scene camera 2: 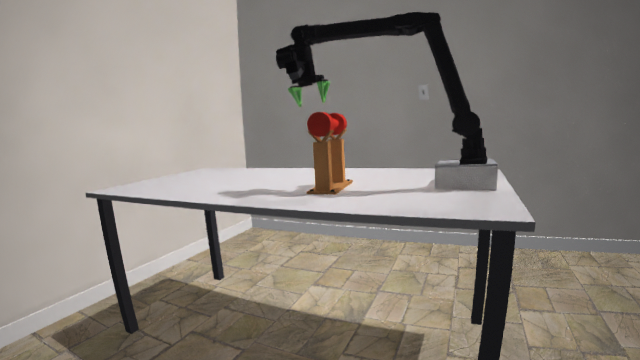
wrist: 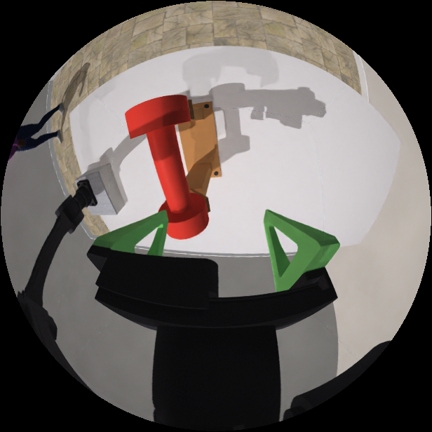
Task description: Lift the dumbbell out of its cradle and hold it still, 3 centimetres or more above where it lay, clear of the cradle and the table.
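Where they show: gripper, between the fingertips: [scene camera 2: 311,104]; arm's base, origin of its link: [scene camera 2: 474,162].
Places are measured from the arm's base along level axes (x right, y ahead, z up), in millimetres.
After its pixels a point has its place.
A red dumbbell [scene camera 2: 320,124] @[z 144, x -230, y 452 mm] [wrist: 171,170] lies level in the forked tops of an orange cradle [scene camera 2: 323,165] @[z 12, x -227, y 451 mm] [wrist: 200,137], which stands on the table. My gripper [scene camera 2: 311,103] @[z 218, x -123, y 544 mm] [wrist: 215,214] is open and empty, with its green fingers pointing down. In the scene view it hangs above the dumbbell and a little to its left, apart from it. In the wrist view the dumbbell runs up from near the left finger's tip, left of the middle of the gap, and its near end is partly behind that fingertip. The dumbbell hides part of the cradle there.
The white table [scene camera 2: 165,187] @[z -80, x -319, y 1215 mm] [wrist: 280,200] has dark legs. The arm's grey base block [scene camera 2: 465,176] @[z -36, x -75, y 21 mm] [wrist: 107,190] stands at the table's right in the scene view. A grey wall and a light wall stand behind and to the left. The arm's shadow falls across the table.
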